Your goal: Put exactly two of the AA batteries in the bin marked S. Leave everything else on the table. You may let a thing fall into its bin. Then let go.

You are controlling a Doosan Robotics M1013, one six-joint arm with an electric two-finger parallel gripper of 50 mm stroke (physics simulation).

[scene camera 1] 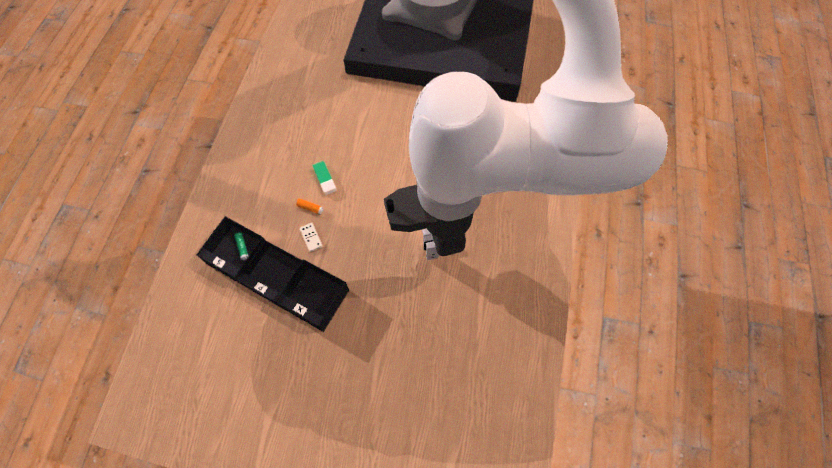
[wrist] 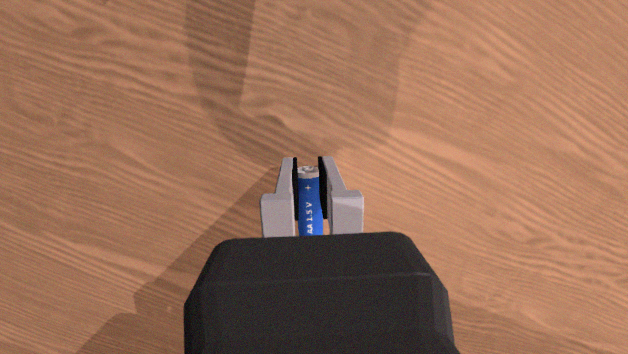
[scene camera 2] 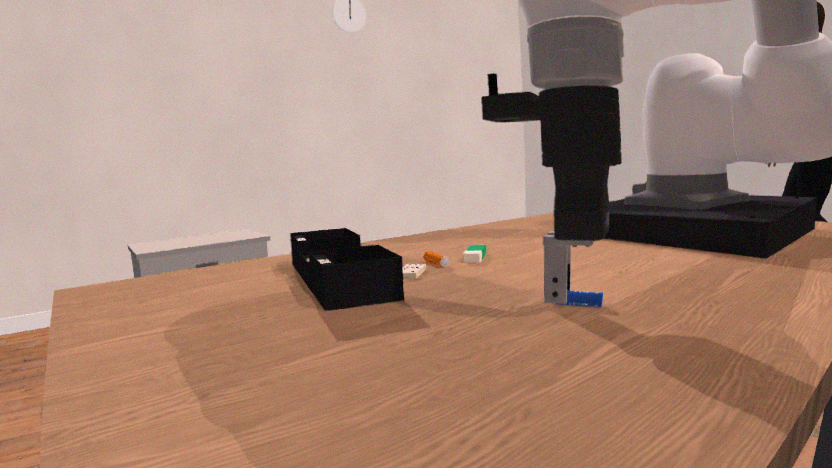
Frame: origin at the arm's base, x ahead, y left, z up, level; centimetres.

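Seen in the pictures: gripper, between the fingertips: (scene camera 1: 431, 252) (wrist: 308, 175) (scene camera 2: 557, 299); arm's base, origin of its link: (scene camera 1: 434, 1) (scene camera 2: 686, 202).
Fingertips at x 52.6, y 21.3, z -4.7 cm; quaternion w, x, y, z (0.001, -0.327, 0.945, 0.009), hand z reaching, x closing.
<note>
Pixels of each thing's top centre, then the offset from my fingertips to it. "pt": a spot on its surface instead.
- blue AA battery, centre of its top: (wrist: 309, 214) (scene camera 2: 577, 291) dz +1.0, dx -1.2, dy +1.5 cm
- green AA battery, centre of its top: (scene camera 1: 240, 244) dz +1.7, dx +12.8, dy -31.2 cm
- bin marked S, a spot on its surface: (scene camera 1: 218, 261) pt dz +3.8, dx +17.4, dy -32.0 cm
- black three-part tray, centre of its top: (scene camera 2: 336, 242) (scene camera 1: 268, 268) dz +4.2, dx +15.0, dy -23.2 cm
- orange AA battery, centre of its top: (scene camera 2: 436, 254) (scene camera 1: 309, 204) dz +1.0, dx +0.7, dy -23.9 cm
- white domino, centre of its top: (scene camera 2: 411, 268) (scene camera 1: 310, 236) dz +0.3, dx +6.0, dy -20.9 cm
- white eraser, centre of its top: (scene camera 2: 475, 249) (scene camera 1: 323, 176) dz +0.8, dx -5.7, dy -24.3 cm
A blue AA battery (scene camera 2: 586, 299) (wrist: 309, 205) lies between the fingers of my gripper (scene camera 2: 559, 293) (wrist: 308, 175), which is shut on it at table height. In the scene camera 1 view the gripper hides the battery. A green AA battery (scene camera 1: 240, 245) lies in the bin marked S (scene camera 1: 218, 261), the left compartment of the black three-part tray (scene camera 1: 283, 299) (scene camera 2: 363, 282). An orange AA battery (scene camera 1: 308, 206) (scene camera 2: 435, 259) lies on the table behind the tray. Whether the blue battery touches the table is hard to tell.
A white domino (scene camera 1: 311, 237) (scene camera 2: 414, 270) lies between the tray and the orange battery. A green and white eraser (scene camera 1: 324, 177) (scene camera 2: 474, 253) lies farther back. The tray's other bins are marked P and X; bin X is nearest my gripper. The black robot base (scene camera 1: 433, 61) (scene camera 2: 698, 229) stands at the back.
</note>
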